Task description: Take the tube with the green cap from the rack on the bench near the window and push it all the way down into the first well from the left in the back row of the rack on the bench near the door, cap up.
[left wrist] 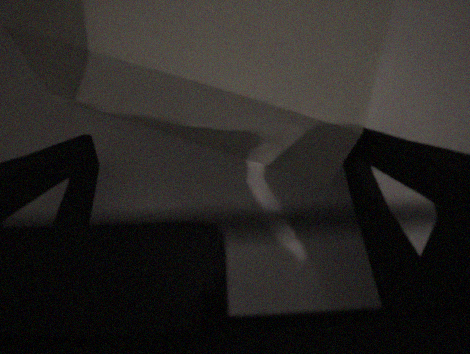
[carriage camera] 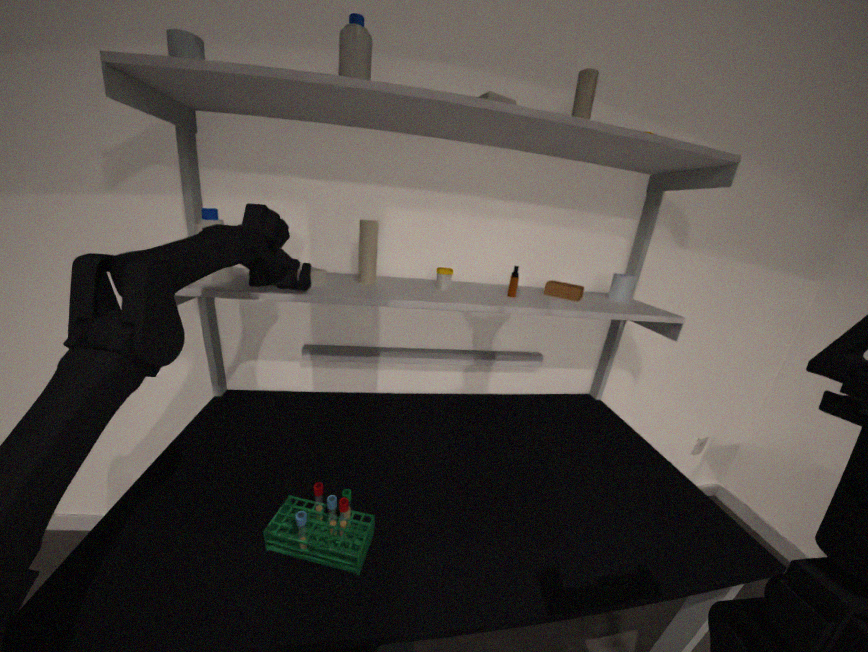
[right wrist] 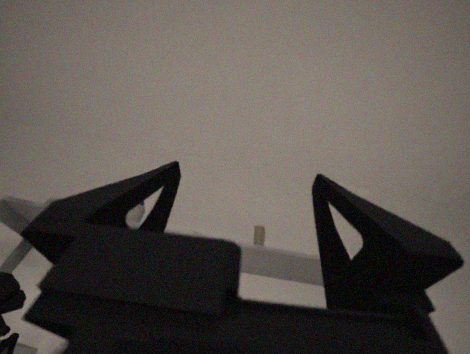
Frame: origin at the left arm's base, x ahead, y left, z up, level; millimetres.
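Seen in the pictures: left gripper, between the fingertips: (left wrist: 220, 144) (carriage camera: 292, 283); right gripper, between the fingertips: (right wrist: 246, 174).
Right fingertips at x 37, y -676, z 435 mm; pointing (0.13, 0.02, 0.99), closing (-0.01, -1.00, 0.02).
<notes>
Pixels of each thing's top centre, then the offset from my right fingertips to it. "spot": a spot on its surface instead. Level surfaces: height alone.
- green rack, centre of its top: (carriage camera: 320, 523) 608 mm down, 305 mm ahead, 485 mm left
- tube with the green cap, a spot on its surface: (carriage camera: 346, 494) spot: 547 mm down, 326 mm ahead, 437 mm left
- black bench top, height of its surface: 666 mm down
- lower shelf, height of its surface: 209 mm down
- grey cylinder, a spot on its surface: (carriage camera: 368, 251) spot: 114 mm down, 752 mm ahead, 472 mm left
- yellow-lidded jar, a spot on its surface: (carriage camera: 444, 279) spot: 177 mm down, 762 mm ahead, 247 mm left
- orange bottle, a spot on its surface: (carriage camera: 513, 283) spot: 167 mm down, 749 mm ahead, 42 mm left
- brown box, a spot on its surface: (carriage camera: 563, 290) spot: 183 mm down, 804 mm ahead, 144 mm right
A green rack (carriage camera: 319, 560) stands on the black bench top at the lower left of the carriage view. It holds several tubes. The tube with the green cap (carriage camera: 346, 494) stands upright at the rack's back, behind a red-capped tube that partly hides it. My left gripper (carriage camera: 303, 275) (left wrist: 220, 144) is open and empty; in the carriage view it is raised high above the bench, in front of the lower shelf. My right gripper (right wrist: 246, 174) is open and empty, pointing at the wall; part of it shows at the right edge of the carriage view. A second rack does not show.
The black bench top (carriage camera: 435, 477) reaches back to the wall. Above it hang a lower shelf (carriage camera: 421, 296) with a grey cylinder (carriage camera: 368, 251), a yellow-lidded jar (carriage camera: 444, 279), an orange bottle (carriage camera: 513, 283) and a brown box (carriage camera: 563, 290), and an upper shelf (carriage camera: 421, 112) with bottles.
</notes>
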